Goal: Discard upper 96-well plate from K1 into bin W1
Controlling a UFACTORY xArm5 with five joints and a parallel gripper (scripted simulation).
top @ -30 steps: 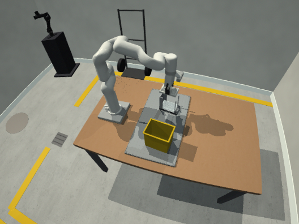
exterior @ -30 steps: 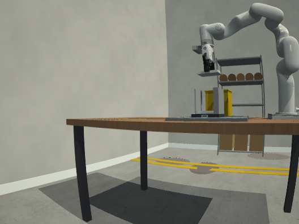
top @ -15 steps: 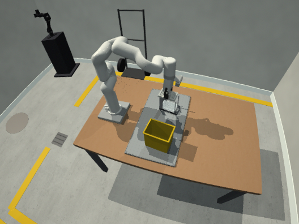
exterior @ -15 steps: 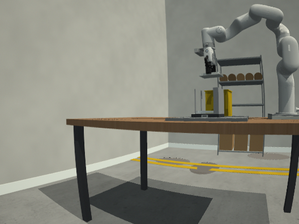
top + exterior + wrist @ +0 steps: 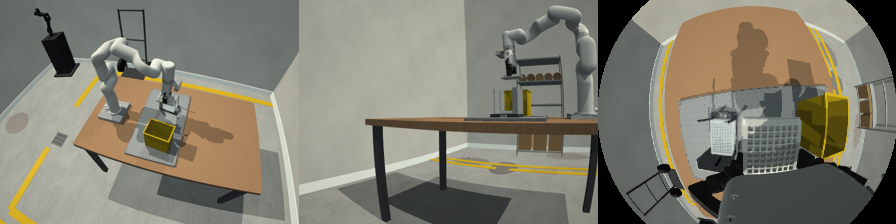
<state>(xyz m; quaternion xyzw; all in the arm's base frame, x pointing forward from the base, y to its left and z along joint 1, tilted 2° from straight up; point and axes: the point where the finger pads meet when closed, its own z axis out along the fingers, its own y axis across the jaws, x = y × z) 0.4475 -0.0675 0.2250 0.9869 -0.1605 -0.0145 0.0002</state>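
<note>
Right now the yellow plastics bin is 22 cm to the right of my hand, 16 cm below it and 4 cm behind it. From my hand the other things lie so: white 96-well plate (1 cm below).
</note>
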